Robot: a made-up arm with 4 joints.
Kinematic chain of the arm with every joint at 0, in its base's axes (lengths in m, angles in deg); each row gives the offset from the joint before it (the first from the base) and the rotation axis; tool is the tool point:
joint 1: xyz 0 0 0.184 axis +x
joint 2: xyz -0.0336 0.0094 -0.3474 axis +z
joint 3: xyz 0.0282 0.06 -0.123 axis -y
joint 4: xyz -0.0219 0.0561 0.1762 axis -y
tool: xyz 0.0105 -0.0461 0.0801
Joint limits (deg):
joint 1: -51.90..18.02
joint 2: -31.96..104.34
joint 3: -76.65..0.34
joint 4: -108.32..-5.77
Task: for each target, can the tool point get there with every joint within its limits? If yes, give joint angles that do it. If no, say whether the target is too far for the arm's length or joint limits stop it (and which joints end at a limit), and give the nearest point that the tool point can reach.
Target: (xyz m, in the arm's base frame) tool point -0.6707 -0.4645 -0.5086
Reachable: no: too far | nearest point -0.1590 -0.2434 -0.2830 | short by 0.601 m
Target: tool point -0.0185 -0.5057 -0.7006
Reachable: no: too far | nearest point -0.0244 -0.2352 -0.3032 | short by 0.481 m
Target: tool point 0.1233 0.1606 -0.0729
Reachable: yes | joints 12.07 8.39 -27.62 -41.05
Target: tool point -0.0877 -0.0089 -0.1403
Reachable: yes | joints -33.90 84.36 -24.66 -38.33
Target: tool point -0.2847 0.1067 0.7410
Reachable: no: joint limits stop it (at a limit: joint 1, joint 4) | nearest point -0.1153 0.1603 -0.0001 | short by 0.762 m
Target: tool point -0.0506 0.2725 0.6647
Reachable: no: joint limits stop it (at a limit: joint 1, joint 4) | nearest point -0.0394 0.2103 0.0089 | short by 0.659 m
